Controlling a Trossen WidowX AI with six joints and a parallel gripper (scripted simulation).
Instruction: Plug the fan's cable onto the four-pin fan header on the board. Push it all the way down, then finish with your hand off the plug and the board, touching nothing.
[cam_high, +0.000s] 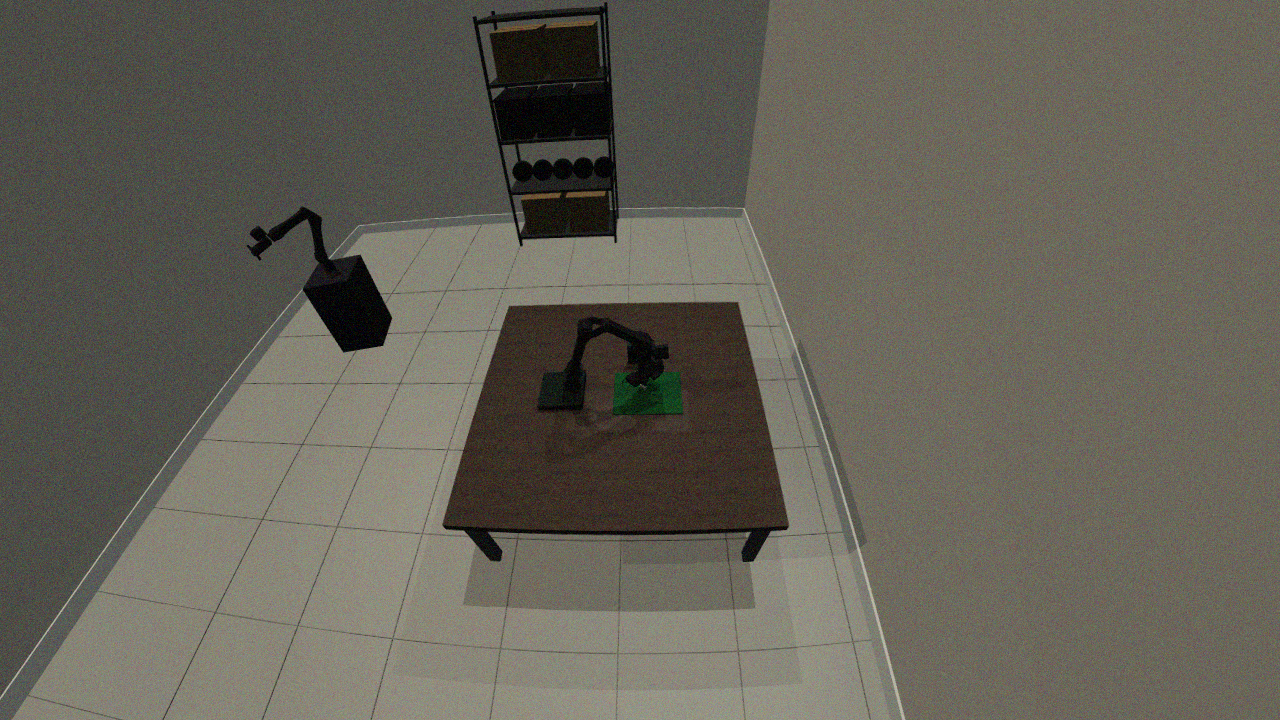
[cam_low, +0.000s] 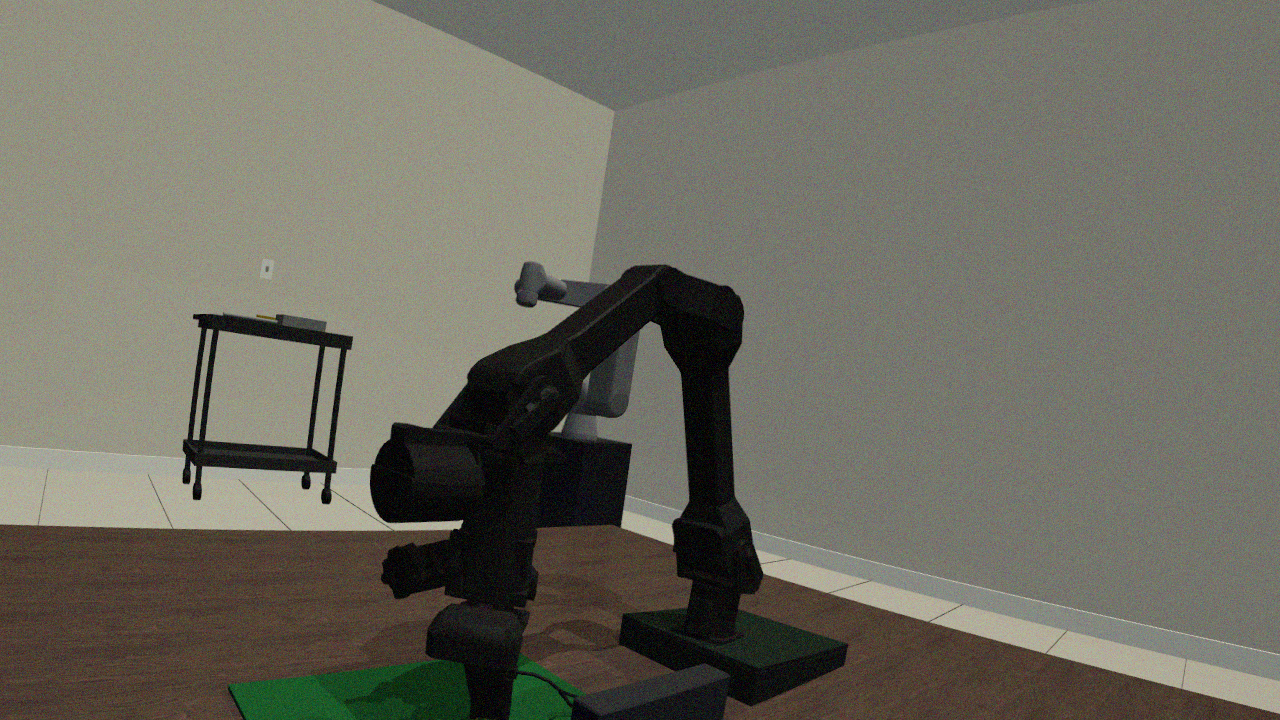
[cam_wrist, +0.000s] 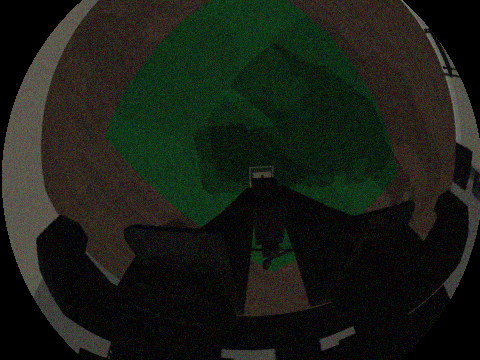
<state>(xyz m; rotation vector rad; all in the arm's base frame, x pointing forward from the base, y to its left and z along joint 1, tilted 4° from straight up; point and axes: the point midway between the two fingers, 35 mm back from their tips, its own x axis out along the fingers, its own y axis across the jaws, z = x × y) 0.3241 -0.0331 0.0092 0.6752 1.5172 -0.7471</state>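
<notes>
Now: the green board 5 cm below my gripper tip, 3 cm to the right of it and 1 cm ahead of it. Round my gripper tip: black fan 16 cm to the left, 2 cm above, 1 cm ahead; then dark plug 1 cm to the left, 1 cm behind, 1 cm above.
</notes>
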